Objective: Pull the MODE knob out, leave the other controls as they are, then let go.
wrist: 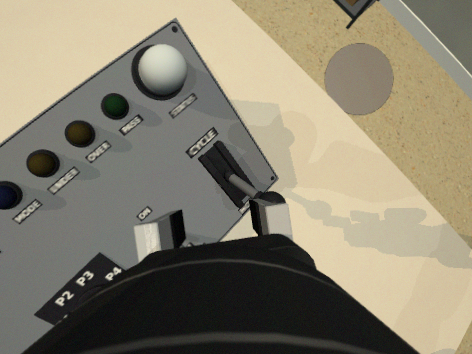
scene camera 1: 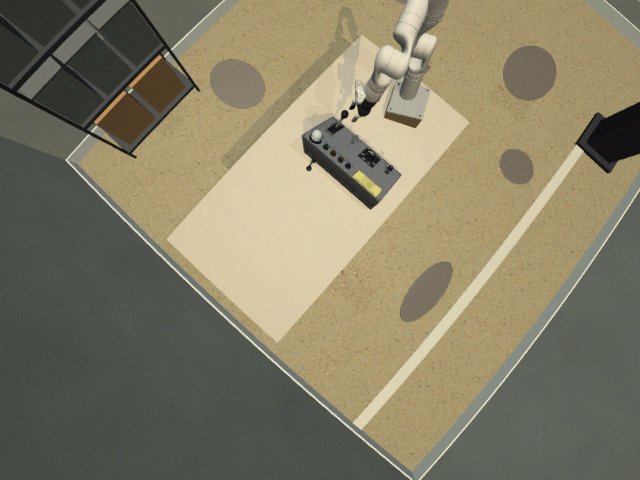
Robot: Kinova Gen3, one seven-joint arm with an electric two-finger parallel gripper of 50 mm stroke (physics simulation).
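Pixels of known places: gripper, fingertip midpoint: (wrist: 217, 219) (scene camera 1: 352, 115); arm's base, link origin: (scene camera 1: 407, 92).
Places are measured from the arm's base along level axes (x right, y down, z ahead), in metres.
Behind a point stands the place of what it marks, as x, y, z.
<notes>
A grey control box (scene camera 1: 351, 152) {0.006, -0.052, 0.505} (wrist: 150, 175) {0.083, -0.059, 0.516} stands on the pale mat. In the wrist view, the label MODE sits beside a dark blue round part (wrist: 7, 195) {-0.028, -0.115, 0.585} at the left edge; it also shows small in the scene view (scene camera 1: 348, 165) {-0.037, -0.119, 0.594}. A black knob (scene camera 1: 389, 168) {-0.195, -0.059, 0.445} stands near the box's far right end, and a black-ended part (scene camera 1: 309, 167) {0.149, 0.060, 0.675} sticks out of its side; their labels cannot be read. My gripper (scene camera 1: 353, 113) {0.091, -0.192, 0.426} (wrist: 217, 219) {0.091, -0.192, 0.426} is open and empty, above the box's end by the CYCLE lever (wrist: 242, 185) {0.160, -0.049, 0.421}. One finger overlaps the lever's black ball in the wrist view; contact is unclear.
A white STATUS dome (scene camera 1: 315, 135) {0.172, -0.144, 0.592} (wrist: 162, 69) {0.165, -0.144, 0.568}, a green lamp (wrist: 115, 106) {0.107, -0.119, 0.582}, two amber lamps (wrist: 80, 133) {0.062, -0.119, 0.583} (wrist: 43, 163) {0.017, -0.118, 0.584} and a dark selector plate (scene camera 1: 369, 156) {-0.077, -0.050, 0.459} (wrist: 100, 262) {-0.036, -0.042, 0.484} are on the box. The arm's base block (scene camera 1: 408, 105) {-0.049, -0.003, 0.061} stands behind it. A yellow label (scene camera 1: 367, 183) {-0.161, -0.100, 0.595} is at its right end.
</notes>
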